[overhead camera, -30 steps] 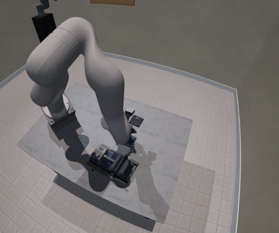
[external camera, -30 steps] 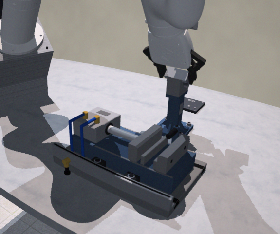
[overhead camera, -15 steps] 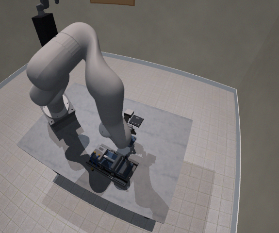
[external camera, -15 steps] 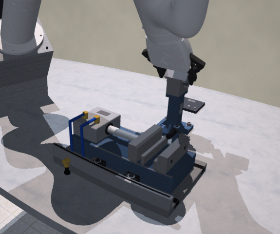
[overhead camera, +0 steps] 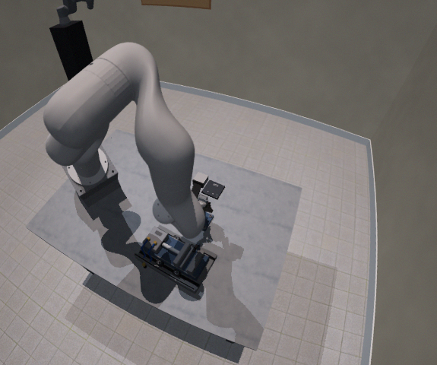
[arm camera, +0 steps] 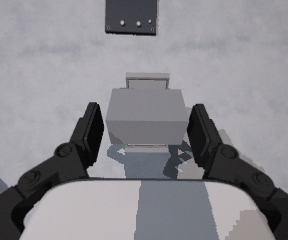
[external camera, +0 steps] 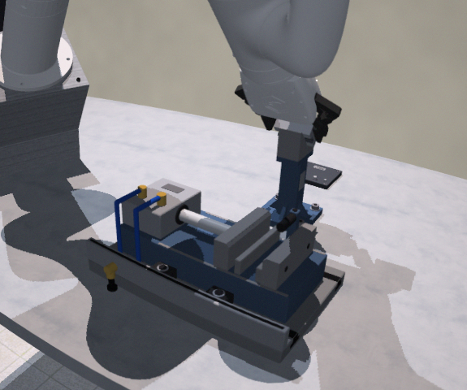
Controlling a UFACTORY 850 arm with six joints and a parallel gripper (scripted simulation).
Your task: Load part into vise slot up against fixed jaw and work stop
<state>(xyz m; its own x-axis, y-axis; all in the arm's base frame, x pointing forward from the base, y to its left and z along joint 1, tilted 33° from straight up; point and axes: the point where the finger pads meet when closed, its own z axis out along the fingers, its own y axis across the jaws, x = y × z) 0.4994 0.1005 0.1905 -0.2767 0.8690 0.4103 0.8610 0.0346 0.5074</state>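
Right now my hand is 10 mm above the part. Round my hand: black work stop (170 mm to the right, 70 mm below, 50 mm ahead); then cylinder rod (200 mm to the right, 90 mm below, 40 mm behind); then blue post (110 mm below, 10 mm to the left).
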